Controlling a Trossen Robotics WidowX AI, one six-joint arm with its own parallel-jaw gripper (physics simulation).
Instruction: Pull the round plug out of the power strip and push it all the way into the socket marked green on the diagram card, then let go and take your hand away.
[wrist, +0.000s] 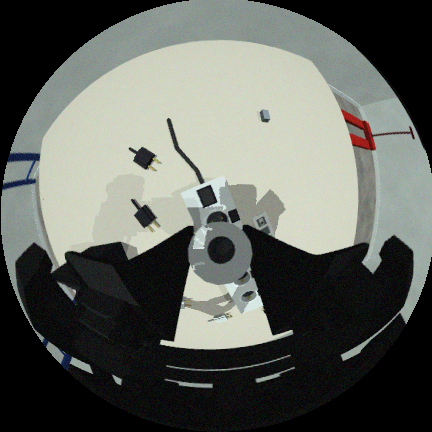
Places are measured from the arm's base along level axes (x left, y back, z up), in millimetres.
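Where they show: gripper, fingertip midpoint: (217, 230).
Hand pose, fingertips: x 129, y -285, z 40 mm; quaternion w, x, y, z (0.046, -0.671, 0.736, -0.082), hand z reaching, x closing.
After its pixels a point has its place.
My gripper (217, 230) {x 129, y -285, z 40 mm} is shut on the round grey plug (221, 274) {x 114, y -282, z 75 mm}, which has a dark round centre. The plug is over the middle of the white power strip (223, 191) {x 154, y -307, z -71 mm} and hides part of it. Whether its pins are inside a socket is hidden. The strip runs from upper left to lower right, with a black square at its upper end. One round socket (217, 218) {x 106, y -294, z -89 mm} shows just above the plug, and two more sockets (242, 278) {x -39, y -336, z -86 mm} (248, 295) {x -104, y -352, z -87 mm} show below it. The diagram card with its green mark cannot be made out.
Two black two-pin plugs (144, 158) {x 239, y -164, z -108 mm} (145, 216) {x 123, y -149, z -108 mm} lie left of the strip. A black cord (176, 147) {x 251, y -230, z -113 mm} runs from its upper end. A small grey plate (261, 221) {x 79, y -393, z -120 mm} is partly hidden behind the right finger. Pale plug pieces (219, 318) {x -223, y -269, z -108 mm} lie below. A grey block (264, 115) {x 315, y -418, z -106 mm} is at upper right.
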